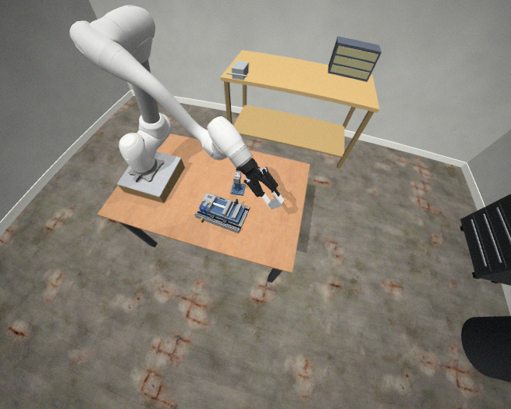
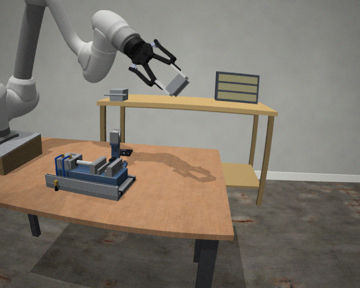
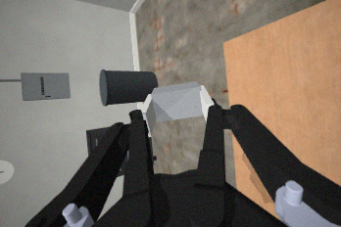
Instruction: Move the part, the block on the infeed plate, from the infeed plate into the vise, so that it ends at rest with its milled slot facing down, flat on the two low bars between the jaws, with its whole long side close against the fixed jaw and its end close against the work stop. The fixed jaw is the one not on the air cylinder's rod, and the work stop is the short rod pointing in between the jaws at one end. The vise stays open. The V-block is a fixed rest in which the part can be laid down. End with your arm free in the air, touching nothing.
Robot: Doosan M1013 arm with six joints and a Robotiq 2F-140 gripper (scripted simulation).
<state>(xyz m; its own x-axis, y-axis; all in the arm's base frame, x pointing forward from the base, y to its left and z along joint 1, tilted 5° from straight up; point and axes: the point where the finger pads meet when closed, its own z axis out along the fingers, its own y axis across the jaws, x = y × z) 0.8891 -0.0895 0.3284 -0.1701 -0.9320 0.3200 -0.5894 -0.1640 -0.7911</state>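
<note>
My hand is 20 mm short of the part, 10 mm to the left of it and 20 mm above it. Also, from my hand: work stop 230 mm behind, 80 mm to the left, 300 mm below; moving jaw 260 mm behind, 30 mm to the left, 310 mm below; fixed jaw 200 mm behind, 30 mm to the left, 310 mm below.
</note>
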